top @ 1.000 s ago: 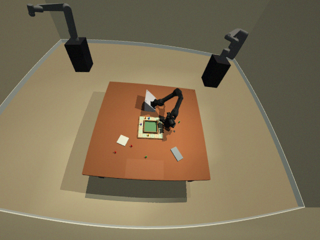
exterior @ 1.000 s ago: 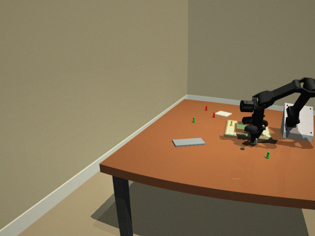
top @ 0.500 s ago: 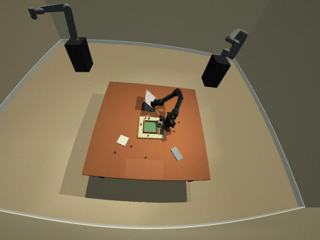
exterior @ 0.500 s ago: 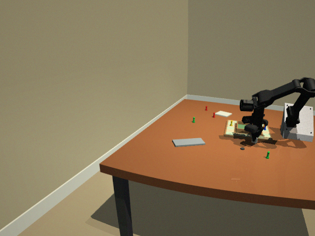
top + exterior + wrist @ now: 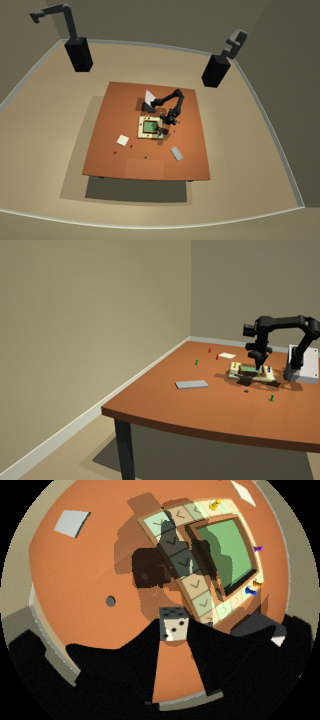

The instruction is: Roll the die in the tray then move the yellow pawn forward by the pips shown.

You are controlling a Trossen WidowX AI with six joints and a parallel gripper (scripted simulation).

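Now: gripper tip 21 cm to the left of the yellow pawn, 12 cm short of it and 6 cm above it. Round my gripper tip: white die: right at my gripper tip; disc: 10 cm to the left, 9 cm below, 6 cm ahead; green tray: 18 cm to the right, 8 cm below, 1 cm ahead.
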